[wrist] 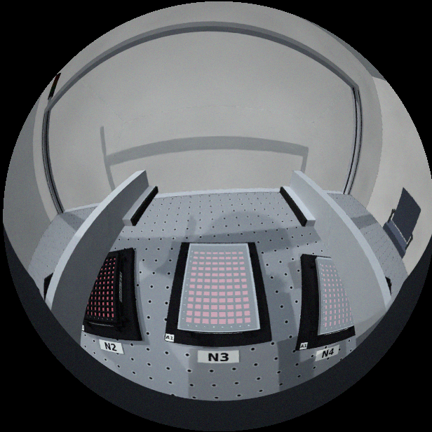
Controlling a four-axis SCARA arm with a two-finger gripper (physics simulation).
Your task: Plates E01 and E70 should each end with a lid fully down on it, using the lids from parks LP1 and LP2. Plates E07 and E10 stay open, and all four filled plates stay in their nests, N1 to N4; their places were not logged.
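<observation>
A filled plate under a clear, pale lid (217,287) sits in nest N3 (262,320), below and between the fingers; the lid looks level and down. A second plate with a pale lid (335,295) sits in nest N4 (309,300), partly hidden by the right finger. A dark plate with red wells and no lid (104,287) sits in nest N2 (131,300), partly hidden by the left finger. The plate codes cannot be read. My gripper (218,176) is open and empty, high above N3. Nest N1 and the lid parks cannot be made out.
The nests stand on a perforated grey deck (210,382). Signs for N2 (110,347), N3 (218,356) and N4 (327,353) lie in front of them. Dark edges of other fixtures show beyond both fingers. A dark chair (404,217) stands off the deck at the right.
</observation>
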